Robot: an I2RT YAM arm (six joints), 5 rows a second.
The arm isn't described. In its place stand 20 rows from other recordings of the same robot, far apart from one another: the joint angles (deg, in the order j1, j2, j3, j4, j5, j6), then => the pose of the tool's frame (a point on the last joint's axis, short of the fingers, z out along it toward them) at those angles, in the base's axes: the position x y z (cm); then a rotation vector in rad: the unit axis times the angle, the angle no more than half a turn.
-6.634 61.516 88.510 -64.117 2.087 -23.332 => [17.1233 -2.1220 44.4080 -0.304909 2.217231 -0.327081]
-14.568 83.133 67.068 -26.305 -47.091 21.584 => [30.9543 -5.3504 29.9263 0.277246 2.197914 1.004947]
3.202 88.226 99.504 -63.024 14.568 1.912 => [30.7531 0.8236 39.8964 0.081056 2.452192 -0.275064]
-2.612 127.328 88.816 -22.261 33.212 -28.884 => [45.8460 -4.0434 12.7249 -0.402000 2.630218 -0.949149]
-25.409 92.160 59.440 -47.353 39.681 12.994 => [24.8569 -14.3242 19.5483 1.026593 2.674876 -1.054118]
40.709 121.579 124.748 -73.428 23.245 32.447 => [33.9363 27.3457 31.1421 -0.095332 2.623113 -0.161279]
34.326 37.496 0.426 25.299 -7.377 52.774 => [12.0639 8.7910 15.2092 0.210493 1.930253 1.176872]
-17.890 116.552 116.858 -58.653 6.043 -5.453 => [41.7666 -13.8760 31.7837 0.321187 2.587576 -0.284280]
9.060 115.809 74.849 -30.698 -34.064 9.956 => [38.3825 8.1396 13.7639 -0.116008 2.787180 0.916103]
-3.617 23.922 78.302 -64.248 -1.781 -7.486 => [-1.9338 0.2331 43.5875 -0.081667 1.742410 -0.114931]
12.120 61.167 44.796 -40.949 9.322 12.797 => [20.0258 3.7107 24.1432 0.076039 2.550356 -0.041735]
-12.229 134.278 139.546 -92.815 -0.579 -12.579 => [43.7379 -9.4428 27.5258 -0.009796 3.097593 0.001041]
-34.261 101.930 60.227 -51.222 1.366 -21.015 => [24.0702 -16.4983 14.4158 -0.354914 -3.064828 -0.003957]
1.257 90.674 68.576 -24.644 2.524 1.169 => [34.7713 0.6062 26.1115 0.019007 2.385738 -0.032519]
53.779 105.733 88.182 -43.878 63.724 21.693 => [25.3958 29.2702 27.2108 -0.249657 2.018699 -0.674423]
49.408 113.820 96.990 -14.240 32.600 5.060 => [31.8797 34.2575 28.7840 -0.447418 1.970430 -0.002913]
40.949 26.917 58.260 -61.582 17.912 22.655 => [4.9346 2.8323 35.7371 -0.144772 2.084492 0.351384]
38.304 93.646 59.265 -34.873 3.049 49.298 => [24.5754 19.1700 18.5690 0.284631 2.813806 0.303992]
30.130 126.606 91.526 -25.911 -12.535 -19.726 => [39.8418 24.0168 13.8616 -1.178959 2.358903 0.350147]
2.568 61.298 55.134 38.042 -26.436 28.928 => [23.2201 2.6280 43.4324 -0.186920 1.089815 0.727676]
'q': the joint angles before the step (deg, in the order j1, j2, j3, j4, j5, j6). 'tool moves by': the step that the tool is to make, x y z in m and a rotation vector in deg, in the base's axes. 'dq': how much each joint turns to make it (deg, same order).
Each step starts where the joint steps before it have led.
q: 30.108 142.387 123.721 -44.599 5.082 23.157
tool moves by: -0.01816 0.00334 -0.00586 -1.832 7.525 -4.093
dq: 1.333 -0.001 -0.002 -7.933 0.000 5.902
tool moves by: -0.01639 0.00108 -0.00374 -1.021 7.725 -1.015
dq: 0.896 0.003 0.004 -7.280 -2.602 2.688
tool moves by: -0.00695 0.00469 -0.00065 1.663 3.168 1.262
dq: 0.656 -0.002 -0.002 -1.769 -3.168 -0.022
